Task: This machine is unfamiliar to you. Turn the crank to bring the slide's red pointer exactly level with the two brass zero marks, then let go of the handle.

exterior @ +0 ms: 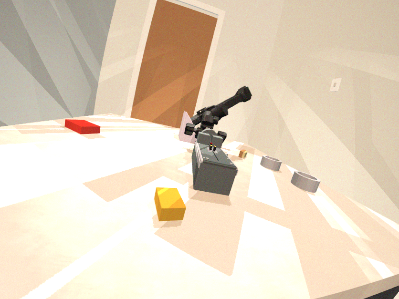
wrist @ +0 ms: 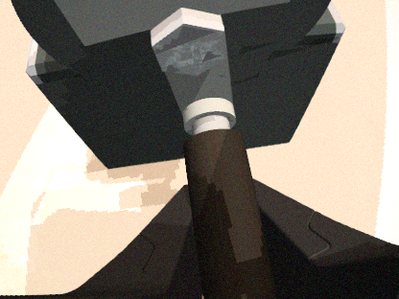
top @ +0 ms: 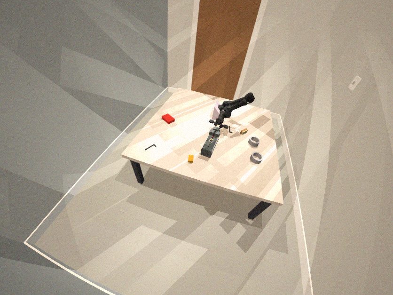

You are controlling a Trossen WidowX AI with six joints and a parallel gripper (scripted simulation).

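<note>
Now: the red pointer 12 cm ahead of my gripper tip, 1 cm to the right of it and 5 cm above it. Also, from my gripper tip: dark brown crank handle: 2 cm behind, 2 cm above; yellow block: 36 cm ahead, 14 cm to the right, 2 cm below; tan block: 15 cm behind, 29 cm to the left, 2 cm below.
</note>
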